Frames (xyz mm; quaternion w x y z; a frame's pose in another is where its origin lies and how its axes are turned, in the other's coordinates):
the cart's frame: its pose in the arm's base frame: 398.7 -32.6 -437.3 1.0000 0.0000 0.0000 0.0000
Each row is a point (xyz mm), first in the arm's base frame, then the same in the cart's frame.
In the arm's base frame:
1: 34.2 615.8 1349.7
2: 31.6 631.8 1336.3
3: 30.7 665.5 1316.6
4: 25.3 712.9 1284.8
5: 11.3 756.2 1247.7
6: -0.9 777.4 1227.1
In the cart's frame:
1: -364.5 648.4 1787.0
2: -367.1 664.4 1773.6
3: -368.0 698.1 1753.9
4: -373.4 745.5 1722.1
5: -387.4 788.8 1685.0
6: -399.6 810.0 1664.4

